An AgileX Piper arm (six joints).
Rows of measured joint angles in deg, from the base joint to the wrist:
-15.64, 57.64, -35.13, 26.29, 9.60, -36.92
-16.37, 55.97, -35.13, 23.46, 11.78, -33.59
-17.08, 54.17, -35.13, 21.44, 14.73, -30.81
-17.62, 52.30, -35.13, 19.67, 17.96, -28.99
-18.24, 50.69, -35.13, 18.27, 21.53, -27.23
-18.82, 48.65, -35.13, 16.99, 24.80, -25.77
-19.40, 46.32, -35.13, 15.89, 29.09, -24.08
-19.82, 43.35, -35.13, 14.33, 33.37, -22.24
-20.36, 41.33, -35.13, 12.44, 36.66, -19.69
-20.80, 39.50, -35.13, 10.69, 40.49, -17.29
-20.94, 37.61, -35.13, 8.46, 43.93, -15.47
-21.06, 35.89, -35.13, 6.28, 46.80, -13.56
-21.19, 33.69, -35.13, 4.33, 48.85, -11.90
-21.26, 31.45, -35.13, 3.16, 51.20, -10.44
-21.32, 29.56, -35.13, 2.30, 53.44, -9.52
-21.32, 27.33, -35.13, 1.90, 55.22, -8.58
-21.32, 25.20, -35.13, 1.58, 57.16, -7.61
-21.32, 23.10, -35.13, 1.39, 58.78, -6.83
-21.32, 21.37, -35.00, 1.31, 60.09, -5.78
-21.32, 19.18, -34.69, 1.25, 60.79, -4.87
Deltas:
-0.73, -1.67, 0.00, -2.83, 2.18, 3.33
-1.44, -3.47, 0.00, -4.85, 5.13, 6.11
-1.98, -5.34, 0.00, -6.62, 8.36, 7.93
-2.60, -6.95, 0.00, -8.02, 11.93, 9.69
-3.18, -8.99, 0.00, -9.30, 15.20, 11.15
-3.76, -11.32, 0.00, -10.40, 19.49, 12.84
-4.18, -14.29, 0.00, -11.96, 23.77, 14.68
-4.72, -16.31, 0.00, -13.85, 27.06, 17.23
-5.16, -18.14, 0.00, -15.60, 30.89, 19.63
-5.30, -20.03, 0.00, -17.83, 34.33, 21.45
-5.42, -21.75, 0.00, -20.01, 37.20, 23.36
-5.55, -23.95, 0.00, -21.96, 39.25, 25.02
-5.62, -26.19, 0.00, -23.13, 41.60, 26.48
-5.68, -28.08, 0.00, -23.99, 43.84, 27.40
-5.68, -30.31, 0.00, -24.39, 45.62, 28.34
-5.68, -32.44, 0.00, -24.71, 47.56, 29.31
-5.68, -34.54, 0.00, -24.90, 49.18, 30.09
-5.68, -36.27, 0.13, -24.98, 50.49, 31.14
-5.68, -38.46, 0.44, -25.04, 51.19, 32.05

